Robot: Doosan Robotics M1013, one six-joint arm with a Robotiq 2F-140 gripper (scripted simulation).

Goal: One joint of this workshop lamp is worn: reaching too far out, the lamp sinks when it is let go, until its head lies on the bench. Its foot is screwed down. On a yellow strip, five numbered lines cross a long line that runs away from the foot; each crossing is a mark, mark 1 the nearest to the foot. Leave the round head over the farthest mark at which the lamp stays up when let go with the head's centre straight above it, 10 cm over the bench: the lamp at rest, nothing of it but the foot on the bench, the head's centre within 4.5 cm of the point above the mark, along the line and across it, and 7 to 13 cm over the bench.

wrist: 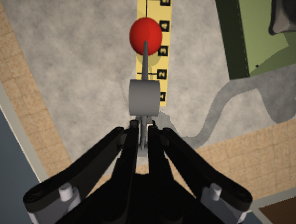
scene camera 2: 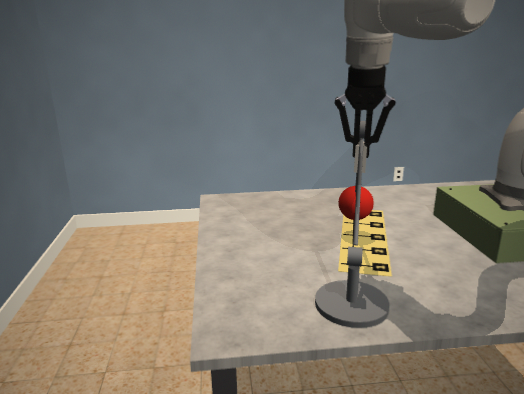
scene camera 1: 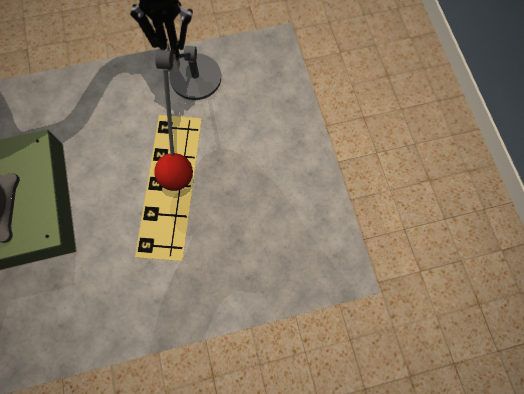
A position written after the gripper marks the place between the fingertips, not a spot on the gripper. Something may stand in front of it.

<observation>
In view: the gripper (scene camera 2: 359, 170), a lamp foot (scene camera 2: 364, 305) and a lamp head (scene camera 1: 173, 171).
The gripper is seen too in the wrist view (wrist: 143, 116) and in scene camera 1 (scene camera 1: 174, 67). The lamp foot is seen too in scene camera 1 (scene camera 1: 188, 83). The lamp head shows as well in the wrist view (wrist: 145, 32) and in scene camera 2 (scene camera 2: 347, 199).
</observation>
